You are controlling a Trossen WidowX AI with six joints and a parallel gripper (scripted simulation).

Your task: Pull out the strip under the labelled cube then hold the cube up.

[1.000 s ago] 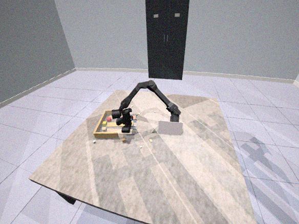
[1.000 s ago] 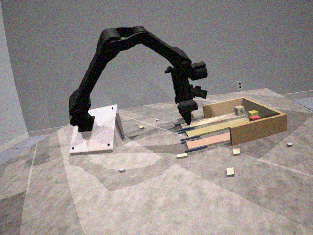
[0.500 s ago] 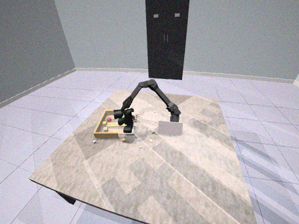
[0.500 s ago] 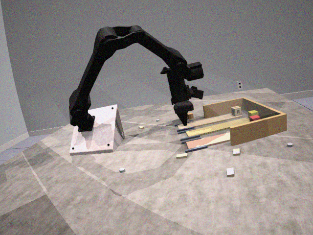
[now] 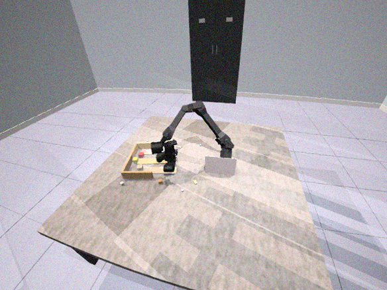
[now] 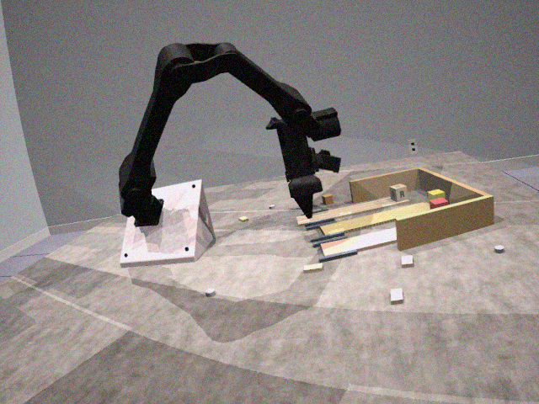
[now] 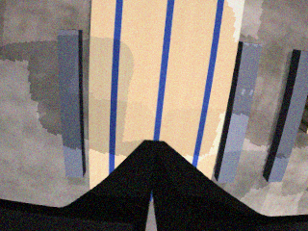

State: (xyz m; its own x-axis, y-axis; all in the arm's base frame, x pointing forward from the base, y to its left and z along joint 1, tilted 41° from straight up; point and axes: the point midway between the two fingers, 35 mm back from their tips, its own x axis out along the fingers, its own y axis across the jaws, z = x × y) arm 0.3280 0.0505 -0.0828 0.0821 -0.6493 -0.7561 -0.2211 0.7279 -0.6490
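Now: gripper tip 20 cm short of the labelled cube, 5 cm to the right of it and 2 cm below it. Also, from my gripper tip: small orange cube 11 cm to the left, 3 cm ahead.
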